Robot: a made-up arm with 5 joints.
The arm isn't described. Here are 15 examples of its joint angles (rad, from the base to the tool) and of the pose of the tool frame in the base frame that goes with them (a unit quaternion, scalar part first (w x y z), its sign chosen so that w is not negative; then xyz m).
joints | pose
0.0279 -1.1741 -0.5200 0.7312 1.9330 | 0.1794 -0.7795 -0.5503 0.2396 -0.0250 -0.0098 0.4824
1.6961 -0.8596 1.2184 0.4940 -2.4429 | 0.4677 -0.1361 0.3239 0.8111 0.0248 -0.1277 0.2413
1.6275 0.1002 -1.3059 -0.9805 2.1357 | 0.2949 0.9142 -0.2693 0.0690 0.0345 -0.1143 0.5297
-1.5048 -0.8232 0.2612 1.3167 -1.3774 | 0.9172 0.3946 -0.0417 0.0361 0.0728 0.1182 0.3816
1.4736 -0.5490 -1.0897 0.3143 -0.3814 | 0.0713 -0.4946 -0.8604 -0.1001 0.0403 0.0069 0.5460
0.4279 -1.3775 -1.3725 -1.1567 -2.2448 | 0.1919 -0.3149 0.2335 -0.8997 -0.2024 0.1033 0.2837
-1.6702 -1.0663 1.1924 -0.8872 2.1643 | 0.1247 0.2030 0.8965 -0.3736 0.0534 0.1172 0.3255
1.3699 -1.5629 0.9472 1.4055 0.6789 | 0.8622 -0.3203 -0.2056 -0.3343 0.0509 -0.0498 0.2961
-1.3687 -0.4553 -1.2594 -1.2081 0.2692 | 0.4383 -0.4236 0.6550 0.4465 0.0516 -0.0664 0.5112
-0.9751 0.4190 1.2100 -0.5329 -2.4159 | 0.7147 0.2325 0.0349 -0.6588 0.1512 0.1235 0.1263
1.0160 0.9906 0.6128 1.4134 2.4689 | 0.5725 0.6545 -0.0971 0.4843 0.1172 -0.1263 0.0931
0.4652 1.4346 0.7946 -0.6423 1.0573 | 0.9633 0.0054 0.0060 0.2684 0.1438 -0.0590 0.0108
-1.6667 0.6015 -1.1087 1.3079 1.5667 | 0.0200 -0.0279 0.3746 -0.9266 0.0341 0.3221 0.3466
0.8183 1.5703 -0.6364 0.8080 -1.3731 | 0.4341 -0.0254 0.0816 -0.8968 0.2355 -0.2125 -0.0038
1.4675 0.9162 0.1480 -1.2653 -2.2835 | 0.2044 -0.3245 0.7033 0.5986 0.0732 -0.3111 0.1418
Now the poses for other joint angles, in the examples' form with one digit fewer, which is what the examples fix.
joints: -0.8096 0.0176 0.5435 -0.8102 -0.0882
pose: 0.579 0.360 -0.703 0.203 0.242 0.181 0.286
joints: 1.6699 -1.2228 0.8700 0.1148 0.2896
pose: 0.467 -0.642 -0.454 -0.405 0.031 -0.101 0.356
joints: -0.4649 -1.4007 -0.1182 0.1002 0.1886
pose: 0.073 0.161 -0.984 0.023 -0.021 -0.051 0.462
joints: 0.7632 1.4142 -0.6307 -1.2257 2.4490
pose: 0.365 -0.845 0.009 0.391 0.300 -0.253 0.105
